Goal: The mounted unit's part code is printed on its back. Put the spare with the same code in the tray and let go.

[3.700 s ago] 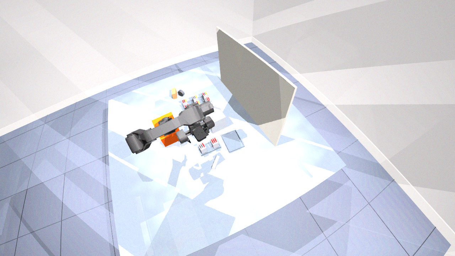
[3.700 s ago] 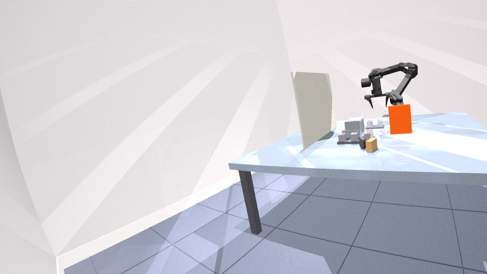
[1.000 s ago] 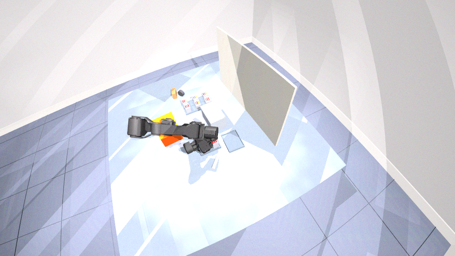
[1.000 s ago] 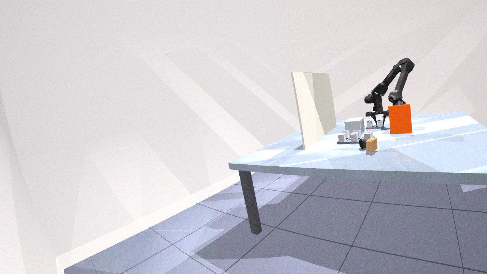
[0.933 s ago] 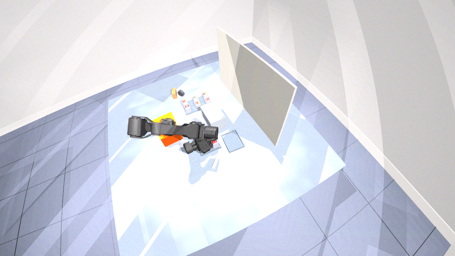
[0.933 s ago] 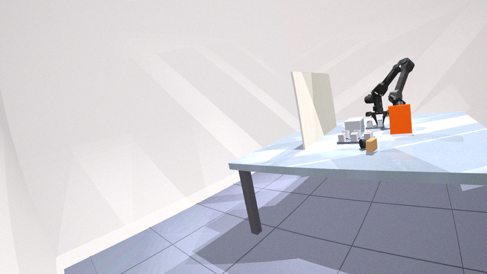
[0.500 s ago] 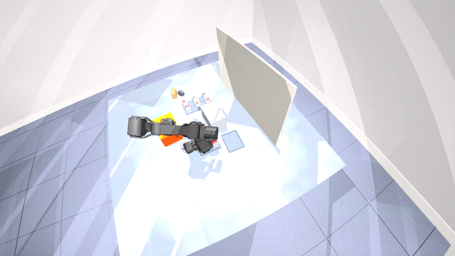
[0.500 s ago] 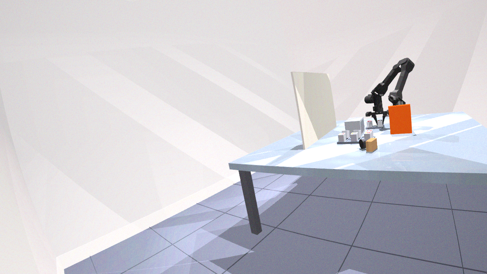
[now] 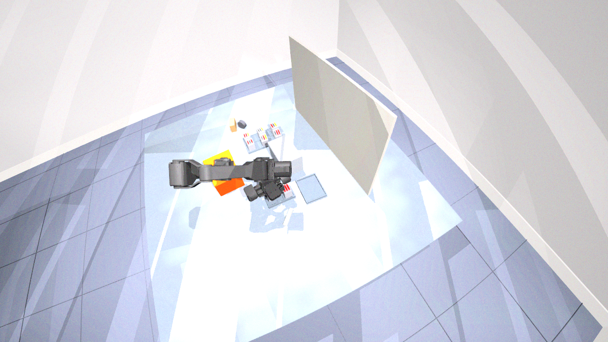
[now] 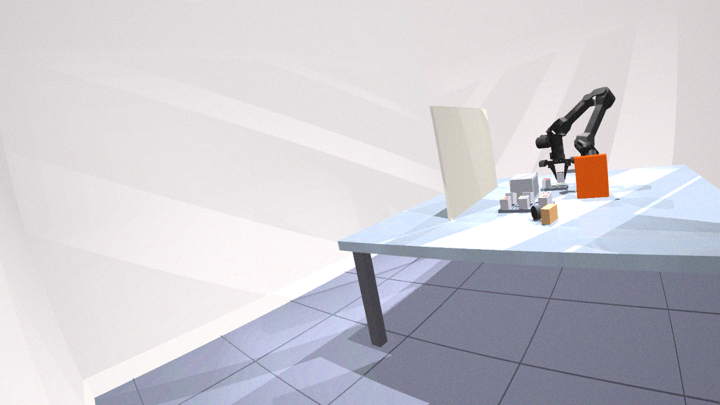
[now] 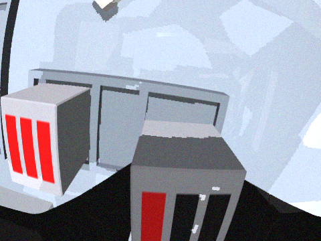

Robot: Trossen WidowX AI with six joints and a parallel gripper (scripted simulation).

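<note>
Right now my gripper tip is 40 mm short of the low rack and 40 mm above it. The rest, counted from my gripper tip: flat grey tray 180 mm ahead, 20 mm to the right, 40 mm below; then white mounted unit 130 mm ahead, 180 mm to the left, 10 mm above; then tall cream board 370 mm ahead, 190 mm to the left, 180 mm above.
</note>
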